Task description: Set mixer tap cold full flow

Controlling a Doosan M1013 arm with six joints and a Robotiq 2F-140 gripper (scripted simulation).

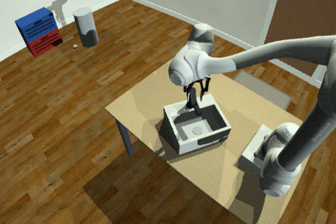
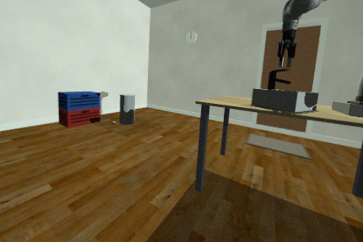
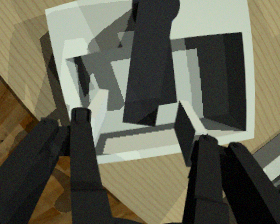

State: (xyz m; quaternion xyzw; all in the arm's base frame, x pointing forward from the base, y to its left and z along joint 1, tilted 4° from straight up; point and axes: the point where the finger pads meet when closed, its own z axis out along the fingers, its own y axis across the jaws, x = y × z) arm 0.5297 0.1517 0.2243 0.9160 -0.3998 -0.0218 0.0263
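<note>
My gripper is now 30 mm short of the lever, 30 mm to the left of it and 50 mm above it. Also, from my hand: white sink basin 40 mm behind, 10 mm to the right, 280 mm below.
</note>
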